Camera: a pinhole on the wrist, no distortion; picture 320 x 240 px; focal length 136.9 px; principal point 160.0 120.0 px. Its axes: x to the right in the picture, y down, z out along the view. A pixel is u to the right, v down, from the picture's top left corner.
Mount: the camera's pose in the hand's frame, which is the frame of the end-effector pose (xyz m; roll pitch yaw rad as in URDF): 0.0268 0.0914 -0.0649 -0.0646 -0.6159 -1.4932
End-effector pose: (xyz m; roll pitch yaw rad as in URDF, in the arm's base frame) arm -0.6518 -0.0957 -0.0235 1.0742 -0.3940 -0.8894
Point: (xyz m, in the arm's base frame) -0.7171 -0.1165 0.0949
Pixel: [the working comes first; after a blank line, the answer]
In the camera's frame: 0.1164 -0.0145 0.1346

278.4 105.3
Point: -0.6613 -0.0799 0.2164
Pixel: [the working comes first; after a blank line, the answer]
In the camera's frame: 0.0120 0.0437 0.2049

168.0 149.2
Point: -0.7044 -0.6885 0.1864
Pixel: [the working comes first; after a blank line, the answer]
In the camera's frame: 0.4981 0.4134 0.2177

outside the picture
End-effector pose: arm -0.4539 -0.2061 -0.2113 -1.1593 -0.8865 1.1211
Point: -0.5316 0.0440 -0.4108
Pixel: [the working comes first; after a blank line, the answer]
In the camera's frame: -0.1236 -0.0572 0.2299

86.4 86.0
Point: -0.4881 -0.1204 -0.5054
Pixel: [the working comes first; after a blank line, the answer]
In the camera's frame: -0.1167 -0.2105 0.1104

outside the picture
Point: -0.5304 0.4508 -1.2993
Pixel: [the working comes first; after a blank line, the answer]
In the camera's frame: -0.9431 -0.4694 0.5668

outside the picture
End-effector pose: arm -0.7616 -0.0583 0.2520 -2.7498 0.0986 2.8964
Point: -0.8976 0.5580 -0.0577
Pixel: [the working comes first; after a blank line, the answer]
In the camera's frame: -0.3570 0.2991 0.4057

39.5 220.9
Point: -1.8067 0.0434 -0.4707
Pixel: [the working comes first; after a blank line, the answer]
In the camera's frame: 0.4686 1.0389 0.5873

outside the picture
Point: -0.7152 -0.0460 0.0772
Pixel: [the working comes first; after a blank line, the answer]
In the camera's frame: 0.1258 -0.0630 0.1776

257.0 71.4
